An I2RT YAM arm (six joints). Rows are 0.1 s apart.
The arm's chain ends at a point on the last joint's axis. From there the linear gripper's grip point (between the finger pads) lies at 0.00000 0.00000 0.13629 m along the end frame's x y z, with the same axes.
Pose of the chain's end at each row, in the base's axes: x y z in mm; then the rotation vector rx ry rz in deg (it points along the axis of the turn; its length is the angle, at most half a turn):
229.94 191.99 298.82 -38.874 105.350 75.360
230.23 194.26 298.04 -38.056 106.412 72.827
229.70 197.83 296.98 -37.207 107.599 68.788
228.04 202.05 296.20 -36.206 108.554 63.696
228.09 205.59 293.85 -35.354 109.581 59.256
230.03 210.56 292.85 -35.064 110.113 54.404
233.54 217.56 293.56 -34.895 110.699 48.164
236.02 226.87 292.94 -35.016 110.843 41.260
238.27 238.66 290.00 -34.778 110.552 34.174
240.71 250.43 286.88 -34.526 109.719 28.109
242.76 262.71 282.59 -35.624 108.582 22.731
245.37 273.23 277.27 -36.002 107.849 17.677
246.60 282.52 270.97 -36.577 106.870 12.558
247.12 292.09 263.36 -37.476 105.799 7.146
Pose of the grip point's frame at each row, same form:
267.37 320.75 274.42 -38.874 105.350 75.360
271.71 321.15 270.60 -38.056 106.412 72.827
277.14 321.61 265.31 -37.207 107.599 68.788
283.00 321.46 260.22 -36.206 108.554 63.696
289.23 320.64 253.85 -35.354 109.581 59.256
297.27 320.82 249.31 -35.064 110.113 54.404
308.12 321.15 245.79 -34.895 110.699 48.164
318.27 322.68 241.65 -35.016 110.843 41.260
328.57 325.69 236.65 -34.778 110.552 34.174
337.87 329.63 233.38 -34.526 109.719 28.109
344.65 335.84 229.25 -35.624 108.582 22.731
351.76 339.80 224.11 -36.002 107.849 17.677
357.20 342.54 218.62 -36.577 106.870 12.558
361.61 345.32 212.04 -37.476 105.799 7.146

